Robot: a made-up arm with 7 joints.
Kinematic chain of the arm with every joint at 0, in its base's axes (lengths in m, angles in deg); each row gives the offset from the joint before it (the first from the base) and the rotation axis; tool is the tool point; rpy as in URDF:
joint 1: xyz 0 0 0.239 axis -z
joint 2: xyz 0 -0.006 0.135 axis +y
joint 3: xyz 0 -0.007 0.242 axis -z
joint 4: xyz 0 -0.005 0.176 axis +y
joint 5: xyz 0 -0.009 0.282 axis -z
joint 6: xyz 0 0 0.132 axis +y
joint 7: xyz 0 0 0.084 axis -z
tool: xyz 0 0 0 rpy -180 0 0
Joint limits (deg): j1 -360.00..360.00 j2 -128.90..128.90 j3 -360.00..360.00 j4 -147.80..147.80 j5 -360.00..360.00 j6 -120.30..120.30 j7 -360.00..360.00
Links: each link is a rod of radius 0.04 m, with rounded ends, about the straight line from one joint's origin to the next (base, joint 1, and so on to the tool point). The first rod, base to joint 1, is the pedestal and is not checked.
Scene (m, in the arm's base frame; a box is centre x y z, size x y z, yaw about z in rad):
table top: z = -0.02
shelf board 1: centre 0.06 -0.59 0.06 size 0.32 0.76 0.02 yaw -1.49
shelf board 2: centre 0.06 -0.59 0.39 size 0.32 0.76 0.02 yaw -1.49
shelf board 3: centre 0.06 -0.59 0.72 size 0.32 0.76 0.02 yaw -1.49
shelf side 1: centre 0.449 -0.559 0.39 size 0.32 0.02 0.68 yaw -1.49
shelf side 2: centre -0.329 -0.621 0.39 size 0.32 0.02 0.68 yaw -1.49
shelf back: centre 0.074 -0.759 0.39 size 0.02 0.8 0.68 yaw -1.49
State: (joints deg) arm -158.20 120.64 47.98 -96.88 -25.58 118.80 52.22
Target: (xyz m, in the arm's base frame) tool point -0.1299 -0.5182 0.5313
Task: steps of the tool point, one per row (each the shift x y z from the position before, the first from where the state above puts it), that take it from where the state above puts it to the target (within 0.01 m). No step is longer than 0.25 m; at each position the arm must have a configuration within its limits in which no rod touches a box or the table.
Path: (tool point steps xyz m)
1: 0.1073 -0.1488 0.0858
2: 0.1535 -0.0868 0.0588
3: 0.1623 -0.0140 0.0297
4: 0.0026 -0.0993 0.0061
5: 0.0131 -0.0948 -0.0061

